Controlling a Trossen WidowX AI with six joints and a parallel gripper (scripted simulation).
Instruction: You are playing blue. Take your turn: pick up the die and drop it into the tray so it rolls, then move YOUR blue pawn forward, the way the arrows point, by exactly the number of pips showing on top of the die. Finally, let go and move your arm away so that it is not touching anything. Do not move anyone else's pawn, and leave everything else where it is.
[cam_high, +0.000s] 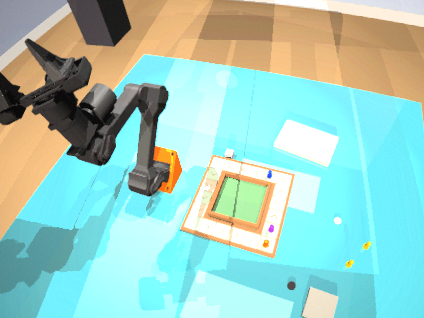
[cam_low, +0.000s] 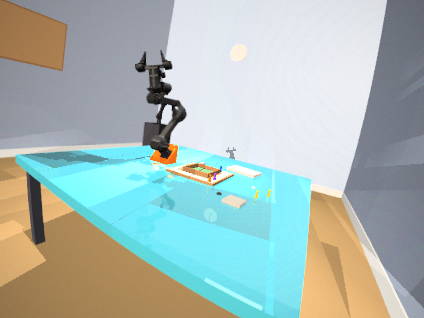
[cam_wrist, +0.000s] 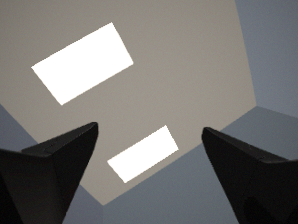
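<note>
My gripper tip is now 230 mm short of the white die, 320 mm to the right of it and 600 mm above it. Round my gripper tip: green tray 320 mm ahead, 160 mm to the left, 610 mm below; then purple pawn 430 mm ahead, 90 mm to the left, 590 mm below; then orange pawn 420 mm ahead, 40 mm to the left, 590 mm below.
</note>
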